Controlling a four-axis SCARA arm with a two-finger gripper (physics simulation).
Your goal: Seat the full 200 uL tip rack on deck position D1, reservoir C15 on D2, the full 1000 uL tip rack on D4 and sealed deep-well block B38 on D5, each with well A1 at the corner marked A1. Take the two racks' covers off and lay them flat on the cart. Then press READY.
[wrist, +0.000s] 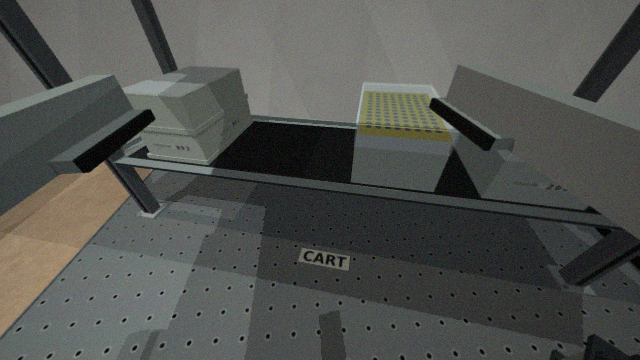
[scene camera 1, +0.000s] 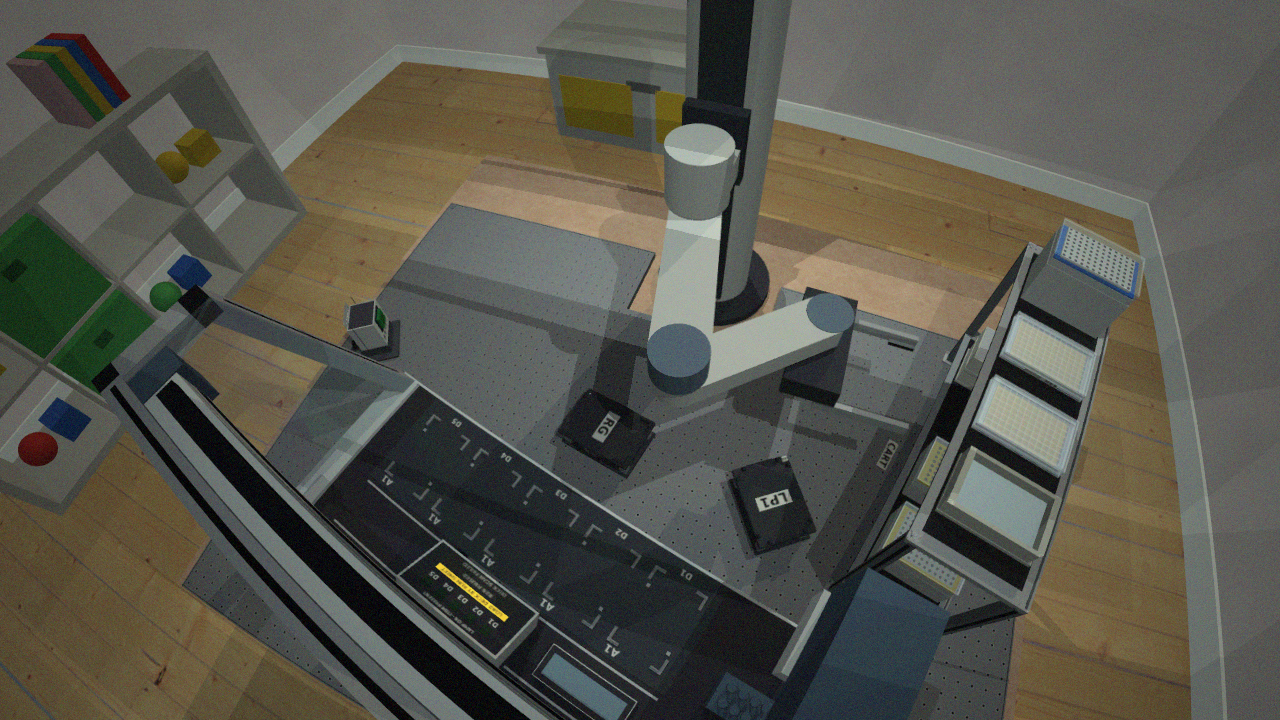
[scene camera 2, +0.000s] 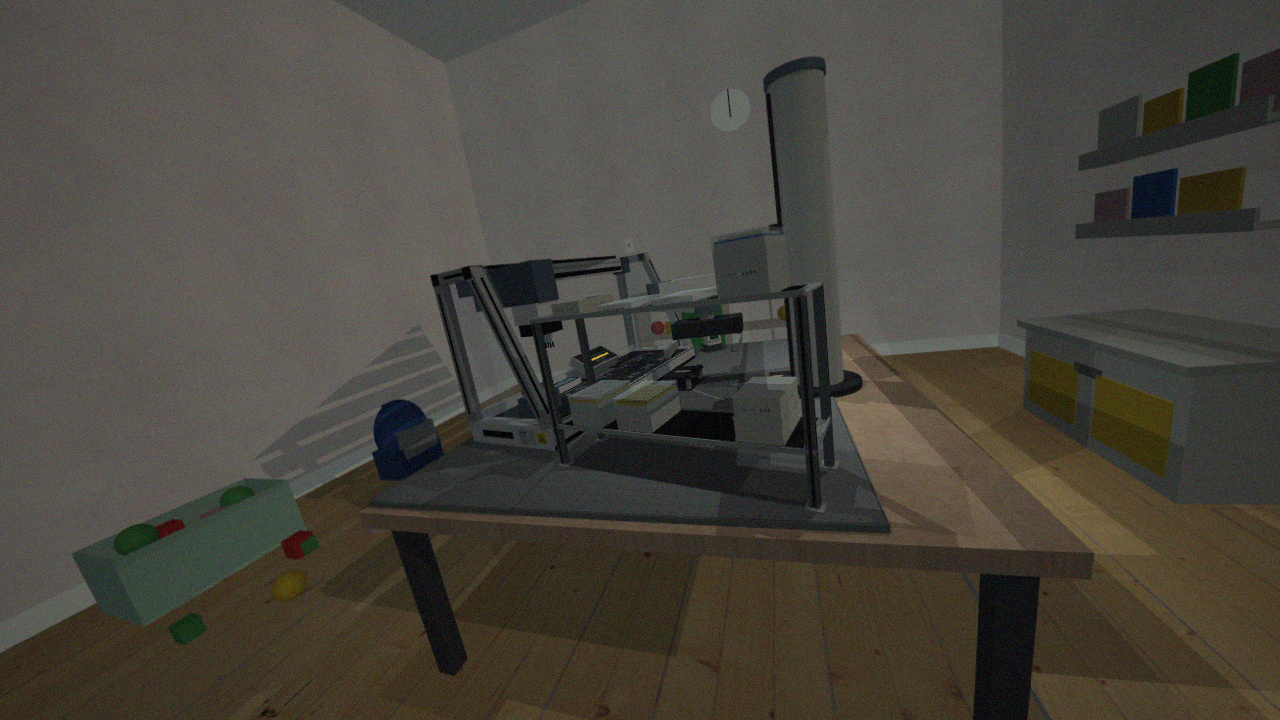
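My gripper point(wrist: 295, 92) point(scene camera 2: 707, 325) is open, with nothing between its fingers, in front of the cart point(wrist: 300, 183) point(scene camera 2: 809, 402). A yellow-topped tip rack point(wrist: 400, 145) point(scene camera 2: 648, 407) under a clear cover stands on the lower shelf, right of centre in the wrist view. Another rack point(wrist: 525, 181) is partly hidden behind the right finger. Pale boxes point(wrist: 185, 117) stand at left. On the top shelf are a blue-rimmed tip rack point(scene camera 1: 1099, 255), two pale plates point(scene camera 1: 1051, 355) point(scene camera 1: 1026, 422) and a reservoir point(scene camera 1: 998, 507). Labels are not legible enough to identify B38 or C15. Deck point(scene camera 1: 537, 497) positions D1 to D5 hold no labware.
The black RG stand point(scene camera 1: 605, 431) and LP1 stand point(scene camera 1: 772, 505) are between the arm and deck. A panel point(scene camera 1: 469, 601) with a yellow strip lies at the deck's edge. The deck's frame point(scene camera 1: 295, 340) and the cart's posts rise around the work area.
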